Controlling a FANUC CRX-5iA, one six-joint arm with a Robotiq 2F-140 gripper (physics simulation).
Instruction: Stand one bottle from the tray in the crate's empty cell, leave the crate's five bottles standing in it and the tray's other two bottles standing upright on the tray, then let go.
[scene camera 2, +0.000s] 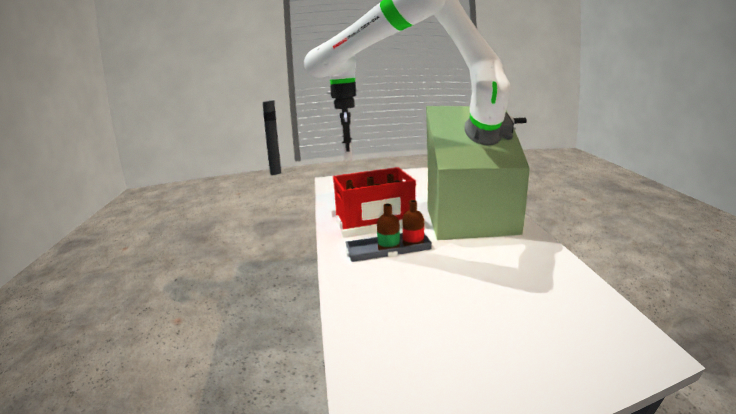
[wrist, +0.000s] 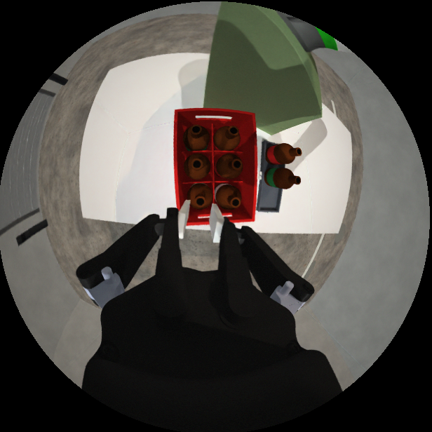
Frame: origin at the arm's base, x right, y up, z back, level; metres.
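Seen in the pictures: gripper, fingertip midpoint: (scene camera 2: 348, 158); arm's base at its link origin: (scene camera 2: 483, 131).
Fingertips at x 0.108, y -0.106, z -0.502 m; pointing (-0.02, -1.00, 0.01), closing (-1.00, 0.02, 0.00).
Offsets run from my fingertips to a thing's top centre. "spot": to the spot under its first point. Level surfaces: height alone.
The red crate @[dx -0.025, dy -0.076, dz +0.087 m] (scene camera 2: 351, 209) (wrist: 254, 170) stands on the table, and a brown bottle stands in each of its cells, in two columns of three. The bottle (wrist: 200, 196) in the lower left cell of the wrist view shows partly behind a fingertip. My gripper (scene camera 2: 347, 151) (wrist: 199, 210) hangs above the crate, fingers down. It is open with a narrow gap and empty. The dark tray @[spot: dx -0.265, dy -0.246, dz +0.020 m] (scene camera 2: 362, 249) (wrist: 269, 201) lies beside the crate. A green-labelled bottle @[dx -0.268, dy -0.091, dz +0.109 m] (scene camera 2: 388, 229) (wrist: 283, 178) and a red-labelled bottle @[dx -0.253, dy -0.091, dz +0.196 m] (scene camera 2: 413, 226) (wrist: 282, 153) stand upright on it.
The green pedestal (scene camera 2: 476, 200) (wrist: 255, 70) carries the arm and stands close beside the crate and tray. The white table @[dy -0.251 m] (scene camera 2: 437, 339) (wrist: 145, 165) has its edge near the crate's end. A dark post (scene camera 2: 272, 138) is at the left in the scene view.
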